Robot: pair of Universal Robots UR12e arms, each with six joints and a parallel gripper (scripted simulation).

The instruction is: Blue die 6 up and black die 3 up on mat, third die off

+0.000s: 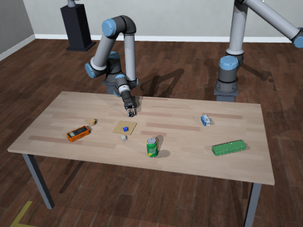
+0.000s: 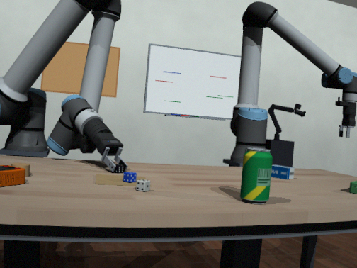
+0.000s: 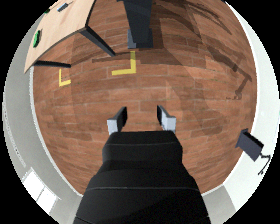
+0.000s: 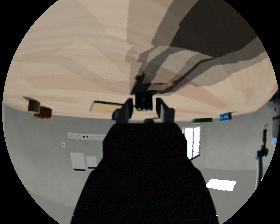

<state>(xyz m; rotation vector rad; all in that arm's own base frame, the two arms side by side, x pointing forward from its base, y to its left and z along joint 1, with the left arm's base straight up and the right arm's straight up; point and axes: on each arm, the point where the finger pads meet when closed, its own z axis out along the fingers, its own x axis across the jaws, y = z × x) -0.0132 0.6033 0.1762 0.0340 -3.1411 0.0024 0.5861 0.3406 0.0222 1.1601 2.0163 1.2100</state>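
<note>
Right now my right hand is 1 cm above the black die. The rest, counted from my right hand: white die 28 cm ahead, 4 cm to the left, 1 cm below; then blue die 19 cm ahead, 2 cm to the left, 1 cm below; then tan mat 15 cm ahead, 2 cm below.
</note>
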